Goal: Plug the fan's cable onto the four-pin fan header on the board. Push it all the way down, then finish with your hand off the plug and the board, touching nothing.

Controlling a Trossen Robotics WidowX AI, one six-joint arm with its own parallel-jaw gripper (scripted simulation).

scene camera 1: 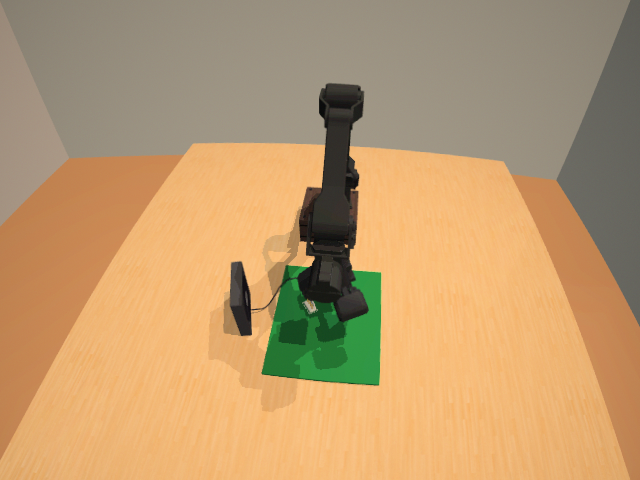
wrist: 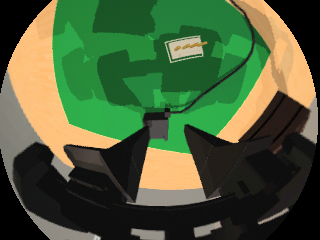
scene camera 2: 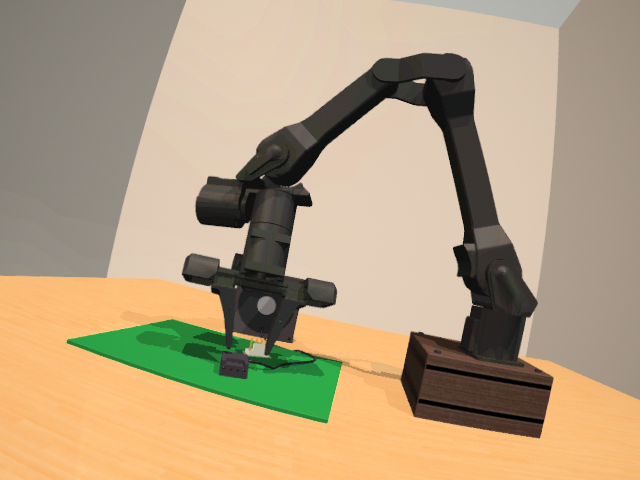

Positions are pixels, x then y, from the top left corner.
Labels:
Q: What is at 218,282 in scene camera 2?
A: My gripper.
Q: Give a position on a green board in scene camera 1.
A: At 319,347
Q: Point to a green board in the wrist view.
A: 110,70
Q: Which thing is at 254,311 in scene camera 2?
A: A black fan.

